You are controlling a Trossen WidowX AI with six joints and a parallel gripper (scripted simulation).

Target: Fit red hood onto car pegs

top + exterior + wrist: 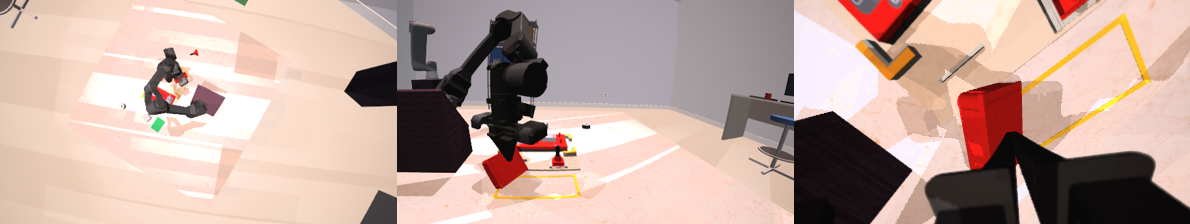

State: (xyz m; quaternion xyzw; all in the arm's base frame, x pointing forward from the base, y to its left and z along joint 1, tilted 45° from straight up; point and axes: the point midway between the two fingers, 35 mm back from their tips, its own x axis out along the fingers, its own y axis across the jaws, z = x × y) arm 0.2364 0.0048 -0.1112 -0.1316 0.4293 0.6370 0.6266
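My gripper tip is 10 mm past the red hood and 20 mm above it. The rest, counted from my gripper tip: orange-cornered jig 40 mm ahead, 170 mm to the left, 40 mm below; then grey engine block 70 mm ahead, 210 mm to the left, 30 mm below; then black post 110 mm ahead, 80 mm to the left, 20 mm below.
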